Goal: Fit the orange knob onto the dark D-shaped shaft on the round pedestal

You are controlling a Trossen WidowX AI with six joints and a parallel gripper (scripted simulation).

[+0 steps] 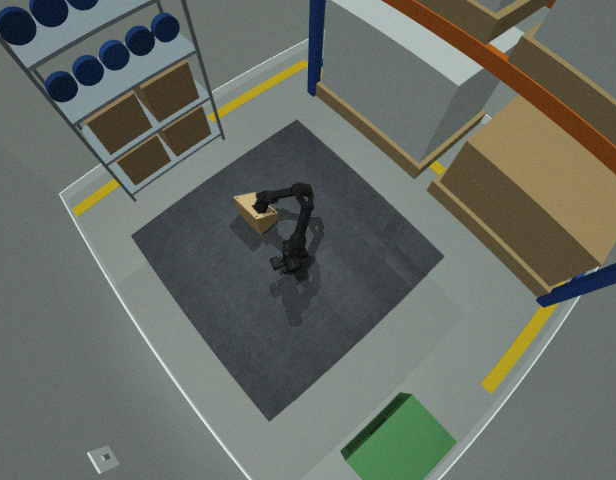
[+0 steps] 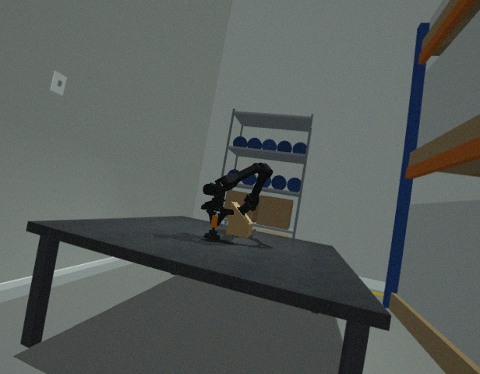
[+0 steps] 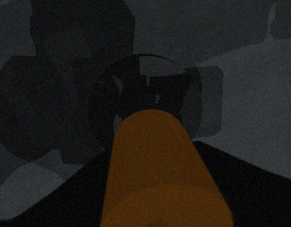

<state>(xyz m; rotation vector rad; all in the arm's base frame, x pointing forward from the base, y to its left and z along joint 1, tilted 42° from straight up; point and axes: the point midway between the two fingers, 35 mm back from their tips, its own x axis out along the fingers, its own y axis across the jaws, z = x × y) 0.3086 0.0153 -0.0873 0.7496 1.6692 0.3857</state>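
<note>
My gripper tip is 20 mm below the orange knob. The rest, counted from my gripper tip: dark round pedestal 40 mm below.
</note>
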